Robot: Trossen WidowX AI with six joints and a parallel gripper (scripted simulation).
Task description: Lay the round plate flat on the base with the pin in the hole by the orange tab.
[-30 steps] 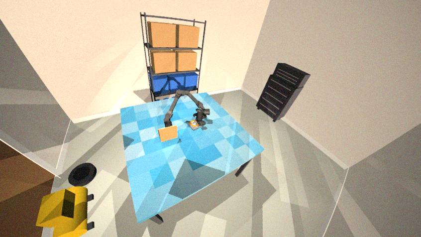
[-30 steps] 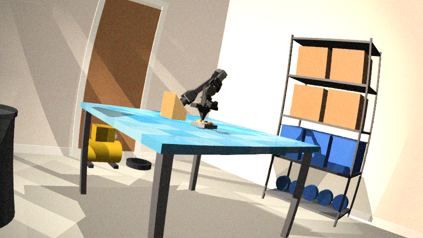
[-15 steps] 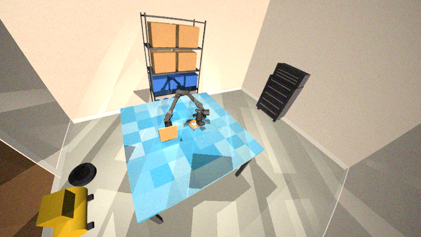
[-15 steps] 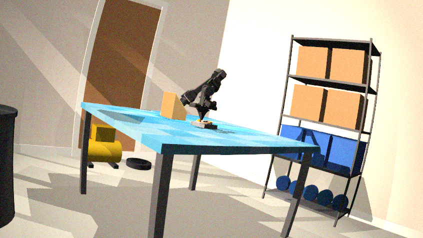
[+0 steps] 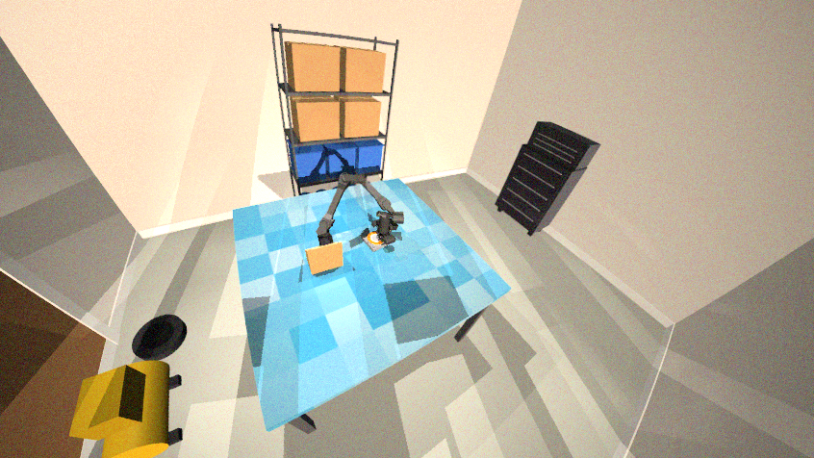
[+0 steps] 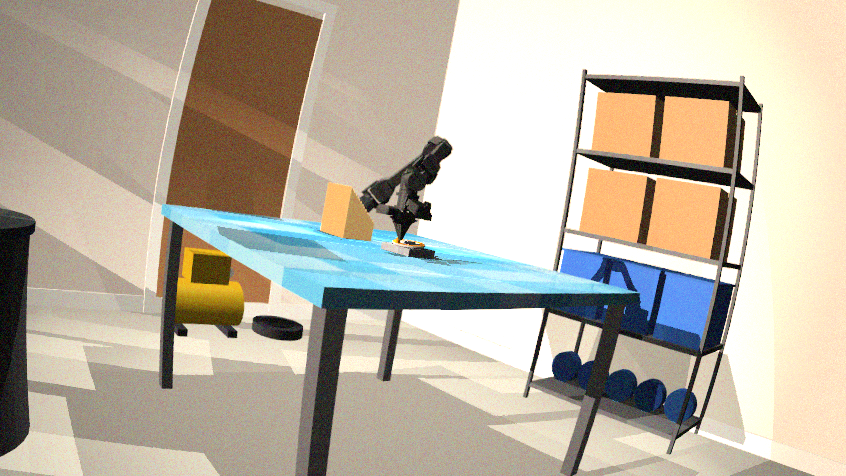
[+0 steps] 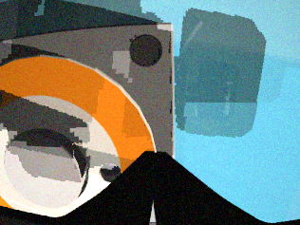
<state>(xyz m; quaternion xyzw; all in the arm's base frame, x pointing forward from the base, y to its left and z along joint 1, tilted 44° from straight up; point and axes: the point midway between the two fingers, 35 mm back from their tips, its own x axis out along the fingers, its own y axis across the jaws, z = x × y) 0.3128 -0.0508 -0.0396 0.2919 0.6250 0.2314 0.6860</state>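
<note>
Right now my gripper tip is 1 cm past the grey square base, 5 cm to the right of it and 2 cm above it.
</note>
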